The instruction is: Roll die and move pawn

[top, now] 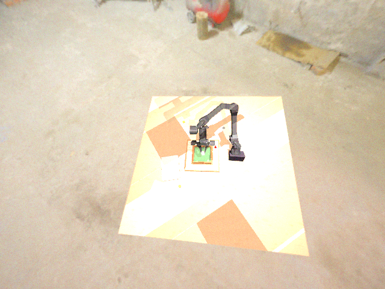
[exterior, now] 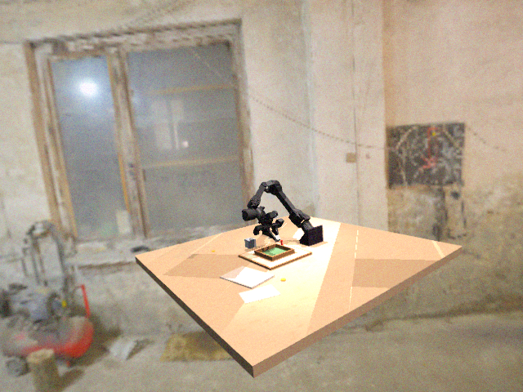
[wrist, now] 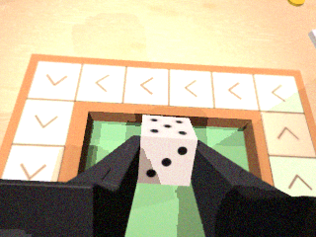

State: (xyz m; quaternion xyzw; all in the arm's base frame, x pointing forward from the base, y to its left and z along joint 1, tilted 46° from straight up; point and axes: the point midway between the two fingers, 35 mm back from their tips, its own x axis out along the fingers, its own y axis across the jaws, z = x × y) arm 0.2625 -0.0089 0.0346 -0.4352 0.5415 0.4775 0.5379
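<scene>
My gripper tip is now 11 cm past the red pawn, 8 cm to the left of it and 7 cm above it. Round my gripper tip: grey-blue cube (1 cm behind, 25 cm to the right, 7 cm below); then green dice tray (1 cm ahead, 2 cm to the right, 9 cm below); then white die (right at my gripper tip).
</scene>
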